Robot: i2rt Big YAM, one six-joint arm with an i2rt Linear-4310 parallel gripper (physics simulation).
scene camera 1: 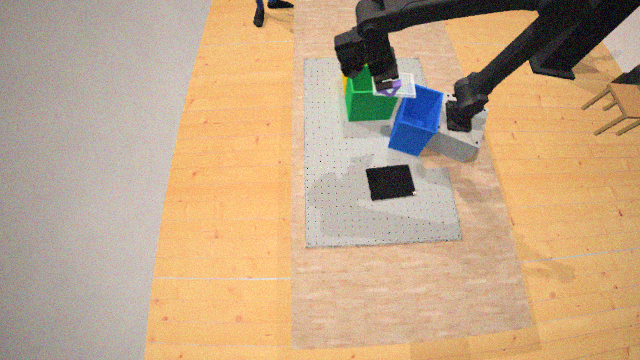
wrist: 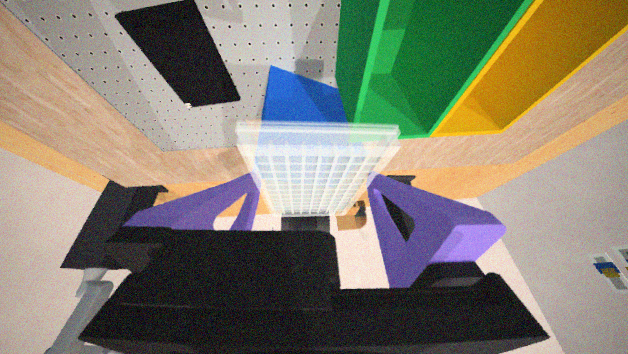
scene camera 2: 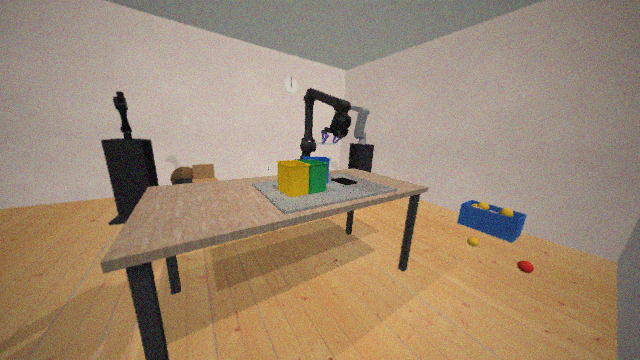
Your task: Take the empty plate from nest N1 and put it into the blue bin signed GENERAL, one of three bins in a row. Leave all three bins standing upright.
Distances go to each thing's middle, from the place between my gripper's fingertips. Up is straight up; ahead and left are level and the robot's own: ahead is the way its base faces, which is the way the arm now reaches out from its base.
My hand is 1 cm past the white gridded plate [wrist: 301, 168]. From my hand the other things lie so: blue bin [scene camera 1: 417, 120] (20 cm below, 14 cm behind, 2 cm to the right); yellow bin [scene camera 2: 293, 176] (25 cm to the right, 20 cm below, 5 cm ahead); green bin [scene camera 1: 361, 105] (20 cm below, 12 cm to the right, 2 cm ahead).
